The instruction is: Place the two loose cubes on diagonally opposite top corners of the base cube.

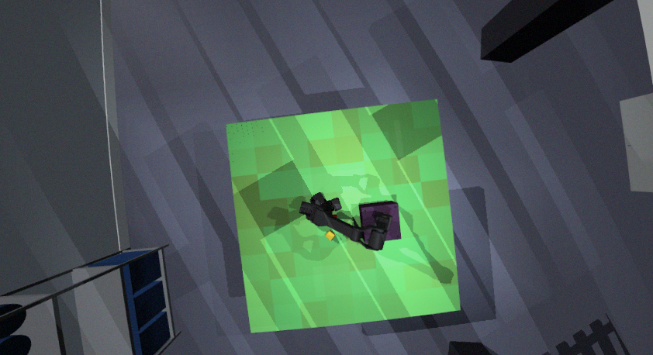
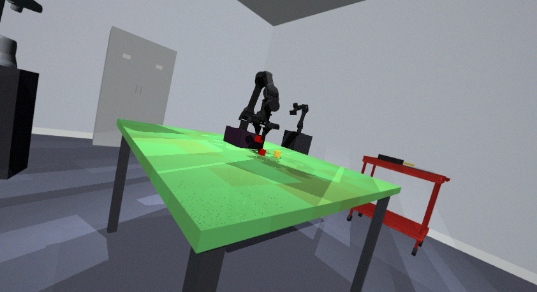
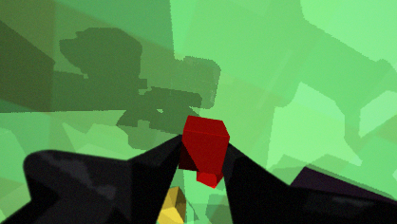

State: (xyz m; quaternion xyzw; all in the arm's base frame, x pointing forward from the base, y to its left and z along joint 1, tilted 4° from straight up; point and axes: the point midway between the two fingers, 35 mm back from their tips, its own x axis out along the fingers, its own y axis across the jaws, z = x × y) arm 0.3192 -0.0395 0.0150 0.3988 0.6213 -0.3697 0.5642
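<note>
Now: gripper tip 50 mm past the yellow base cube, 180 mm to the right of it and 80 mm above it.
</note>
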